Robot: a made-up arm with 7 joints. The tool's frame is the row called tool.
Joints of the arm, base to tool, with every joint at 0 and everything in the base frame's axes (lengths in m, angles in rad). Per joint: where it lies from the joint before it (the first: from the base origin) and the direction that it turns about. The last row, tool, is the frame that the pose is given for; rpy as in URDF.
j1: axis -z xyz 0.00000 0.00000 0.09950
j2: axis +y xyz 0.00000 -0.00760 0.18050
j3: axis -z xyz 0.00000 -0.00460 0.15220
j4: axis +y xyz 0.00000 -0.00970 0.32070
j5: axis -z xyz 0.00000 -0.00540 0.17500
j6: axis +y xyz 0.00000 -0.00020 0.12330
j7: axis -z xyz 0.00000 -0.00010 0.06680
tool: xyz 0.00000 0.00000 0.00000 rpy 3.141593 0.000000 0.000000
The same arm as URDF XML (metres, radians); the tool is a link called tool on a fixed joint. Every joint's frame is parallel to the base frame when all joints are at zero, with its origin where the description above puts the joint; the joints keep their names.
<robot name="arm">
<joint name="tool_fixed" type="fixed"><parent link="link7"/><child link="tool"/><origin xyz="0 0 0" rpy="-3.1416 0 0"/></joint>
<joint name="j7" type="continuous"><parent link="link6"/><child link="link7"/><origin xyz="0 -0.0001 0.0668" rpy="0 0 0"/><axis xyz="0 0 -1"/></joint>
<joint name="j6" type="continuous"><parent link="link5"/><child link="link6"/><origin xyz="0 -0.0002 0.1233" rpy="0 0 0"/><axis xyz="0 1 0"/></joint>
<joint name="j5" type="continuous"><parent link="link4"/><child link="link5"/><origin xyz="0 -0.0054 0.175" rpy="0 0 0"/><axis xyz="0 0 -1"/></joint>
<joint name="j4" type="continuous"><parent link="link3"/><child link="link4"/><origin xyz="0 -0.0097 0.3207" rpy="0 0 0"/><axis xyz="0 1 0"/></joint>
<joint name="j3" type="continuous"><parent link="link2"/><child link="link3"/><origin xyz="0 -0.0046 0.1522" rpy="0 0 0"/><axis xyz="0 0 -1"/></joint>
<joint name="j2" type="continuous"><parent link="link1"/><child link="link2"/><origin xyz="0 -0.0076 0.1805" rpy="0 0 0"/><axis xyz="0 1 0"/></joint>
<joint name="j1" type="continuous"><parent link="base"/><child link="link1"/><origin xyz="0 0 0.0995" rpy="0 0 0"/><axis xyz="0 0 -1"/></joint>
<link name="base"/>
<link name="link1"/>
<link name="link2"/>
<link name="link3"/>
<link name="link4"/>
<link name="link5"/>
<link name="link6"/>
<link name="link7"/>
<link name="tool"/>
</robot>

